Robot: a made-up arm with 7 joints.
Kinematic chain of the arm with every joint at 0, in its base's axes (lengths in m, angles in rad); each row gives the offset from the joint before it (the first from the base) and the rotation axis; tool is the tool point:
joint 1: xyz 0 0.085 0 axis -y
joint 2: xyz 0 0.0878 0 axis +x
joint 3: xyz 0 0 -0.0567 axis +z
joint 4: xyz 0 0 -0.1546 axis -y
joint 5: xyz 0 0 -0.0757 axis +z
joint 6: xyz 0 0 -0.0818 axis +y
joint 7: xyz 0 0 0 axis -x
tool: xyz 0 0 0
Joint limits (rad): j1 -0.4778..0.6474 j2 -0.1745..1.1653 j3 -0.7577..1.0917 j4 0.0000..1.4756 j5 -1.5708..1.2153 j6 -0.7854..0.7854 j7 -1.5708..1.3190
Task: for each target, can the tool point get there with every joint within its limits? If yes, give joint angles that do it. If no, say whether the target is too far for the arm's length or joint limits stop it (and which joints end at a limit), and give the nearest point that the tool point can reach.
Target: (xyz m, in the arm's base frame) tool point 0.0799 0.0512 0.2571
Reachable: no: joint limits stop it (at a limit: joint 1, joint 2, joint 4) | nearest point 0.2290 0.0474 -0.0871 | short by 0.375 m
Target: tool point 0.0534 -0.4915 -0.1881
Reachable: no: too far | nearest point 0.0657 0.0266 -0.2315 | short by 0.520 m
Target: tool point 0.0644 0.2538 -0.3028
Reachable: yes | joints -0.2438 0.2185 0.1373 1.0528 -0.3778 0.1005 -1.0468
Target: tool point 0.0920 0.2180 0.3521
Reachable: no: joint limits stop it (at a limit: joint 1, joint 2, joint 4) | nearest point 0.0984 0.4190 0.0742 | short by 0.343 m
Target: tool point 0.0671 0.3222 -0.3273
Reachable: yes | joints 0.1145 0.3514 0.7205 0.2502 0.2528 -0.0907 -1.3048
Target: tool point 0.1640 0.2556 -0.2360
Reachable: yes | joints 0.1306 0.5846 -0.4990 1.2658 -0.7167 0.6166 -0.3443
